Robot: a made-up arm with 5 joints.
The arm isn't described. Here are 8 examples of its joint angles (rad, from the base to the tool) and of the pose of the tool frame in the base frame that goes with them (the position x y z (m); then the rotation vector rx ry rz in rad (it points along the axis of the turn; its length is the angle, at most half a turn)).
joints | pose
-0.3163 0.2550 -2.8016 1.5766 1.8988 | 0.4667 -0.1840 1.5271 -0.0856 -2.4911 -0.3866
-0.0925 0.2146 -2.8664 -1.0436 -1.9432 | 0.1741 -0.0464 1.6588 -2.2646 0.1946 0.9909
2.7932 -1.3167 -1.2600 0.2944 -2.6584 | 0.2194 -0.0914 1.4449 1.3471 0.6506 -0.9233
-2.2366 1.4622 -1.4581 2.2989 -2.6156 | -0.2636 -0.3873 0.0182 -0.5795 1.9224 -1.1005
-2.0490 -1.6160 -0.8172 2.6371 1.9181 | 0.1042 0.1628 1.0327 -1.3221 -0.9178 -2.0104
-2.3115 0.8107 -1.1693 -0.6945 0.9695 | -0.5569 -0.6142 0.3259 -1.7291 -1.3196 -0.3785
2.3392 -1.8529 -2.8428 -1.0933 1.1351 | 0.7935 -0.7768 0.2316 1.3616 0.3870 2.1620
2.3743 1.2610 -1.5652 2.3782 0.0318 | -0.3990 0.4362 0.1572 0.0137 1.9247 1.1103
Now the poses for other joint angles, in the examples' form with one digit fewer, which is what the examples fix.
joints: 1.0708 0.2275 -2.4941 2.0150 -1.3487
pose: 0.324 0.482 1.395 -1.194 -0.954 -1.978
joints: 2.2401 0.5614 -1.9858 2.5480 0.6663
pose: -0.434 0.612 0.904 0.792 1.151 1.995
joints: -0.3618 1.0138 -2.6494 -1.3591 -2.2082
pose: 0.886 -0.355 1.088 -1.497 0.871 1.354
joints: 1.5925 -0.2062 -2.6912 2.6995 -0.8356
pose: 0.053 0.003 1.525 -1.297 -0.926 -1.859
